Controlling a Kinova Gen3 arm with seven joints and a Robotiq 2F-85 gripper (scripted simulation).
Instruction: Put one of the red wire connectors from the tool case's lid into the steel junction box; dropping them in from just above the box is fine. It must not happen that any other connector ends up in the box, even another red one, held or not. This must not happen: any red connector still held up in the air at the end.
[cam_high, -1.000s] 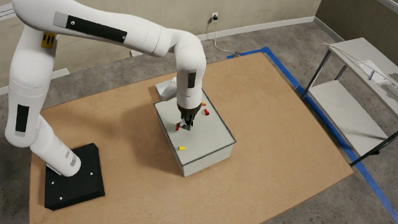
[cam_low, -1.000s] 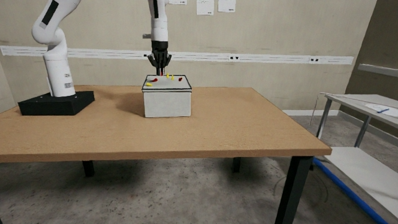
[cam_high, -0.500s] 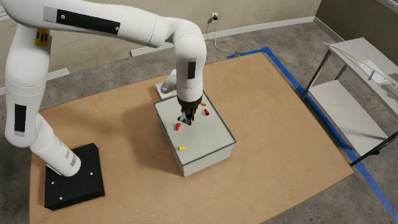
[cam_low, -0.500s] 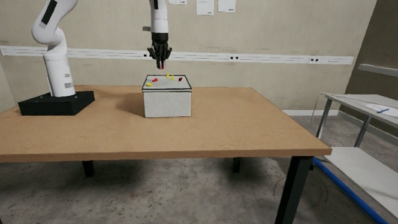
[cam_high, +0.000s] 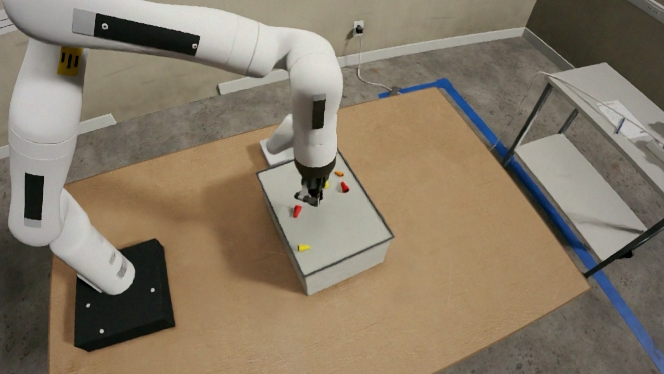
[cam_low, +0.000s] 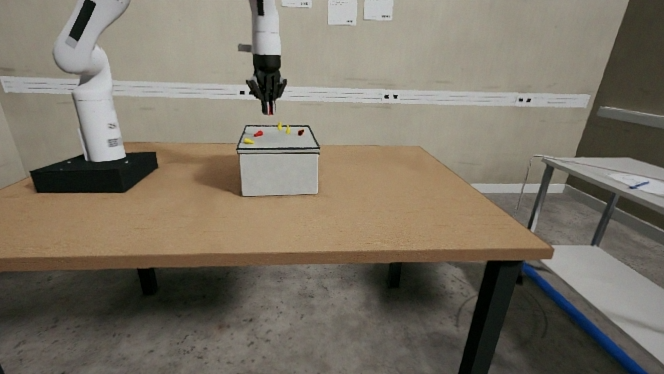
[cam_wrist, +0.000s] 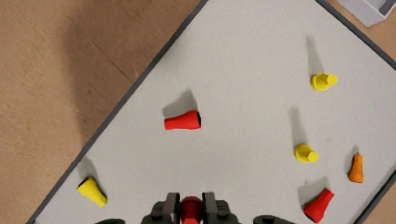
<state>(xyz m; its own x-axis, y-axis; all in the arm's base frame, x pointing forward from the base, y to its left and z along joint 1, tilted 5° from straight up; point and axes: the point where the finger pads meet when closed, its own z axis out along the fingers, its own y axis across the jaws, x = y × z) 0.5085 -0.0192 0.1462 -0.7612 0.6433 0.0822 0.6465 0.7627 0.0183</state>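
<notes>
Now: the steel junction box 32 cm to the left of my hand, 23 cm below it and 3 cm behind it. Round my hand: tool case 13 cm below, 4 cm to the left, 2 cm ahead.
</notes>
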